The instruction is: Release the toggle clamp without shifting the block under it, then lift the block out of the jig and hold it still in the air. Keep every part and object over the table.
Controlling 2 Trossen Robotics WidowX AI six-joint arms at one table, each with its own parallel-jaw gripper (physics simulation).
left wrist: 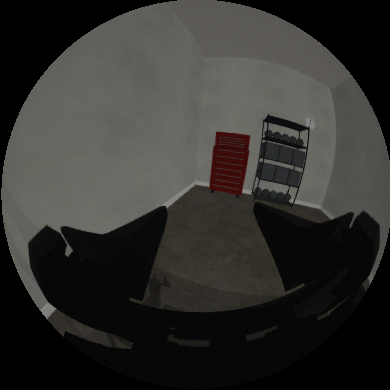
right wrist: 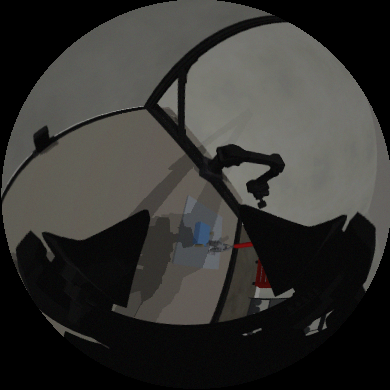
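Pixels of known places: left gripper, between the fingertips: (left wrist: pixel 210 208); right gripper, between the fingertips: (right wrist: pixel 194 212); left arm's base, origin of its link: (right wrist: pixel 213 166).
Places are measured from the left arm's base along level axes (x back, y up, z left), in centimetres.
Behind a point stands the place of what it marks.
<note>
A blue block (right wrist: pixel 202 233) @(x -29.7, y -1.5, z -5.3 cm) sits on the pale blue-grey jig plate (right wrist: pixel 188 258) @(x -37.5, y -3.8, z -8.5 cm) in the right wrist view. The metal toggle clamp (right wrist: pixel 218 245) @(x -33.4, y 1.6, z -1.2 cm) is beside the block, and its red handle (right wrist: pixel 243 245) @(x -34.0, y 9.2, z 0.3 cm) points toward the table edge, partly behind a finger. Whether the clamp presses on the block is too small to tell. My right gripper (right wrist: pixel 194 212) @(x -32.0, y 16.3, z -25.1 cm) is open and empty, above the table and some way off the block. My left gripper (left wrist: pixel 210 208) @(x 0.7, y 4.7, z 58.7 cm) is open and empty, facing the room; the block and clamp do not show in the left wrist view.
The other arm (right wrist: pixel 250 155) @(x -0.4, y 16.6, z 4.4 cm) stands at the far table edge, beside a black frame beam (right wrist: pixel 181 100) @(x 10.3, y 9.4, z -27.6 cm). Shadows fall across the table (right wrist: pixel 110 150) @(x -14.1, y -4.6, z -37.7 cm). A red tool cabinet (left wrist: pixel 230 162) (right wrist: pixel 262 276) and a shelf rack (left wrist: pixel 286 123) stand off the table.
</note>
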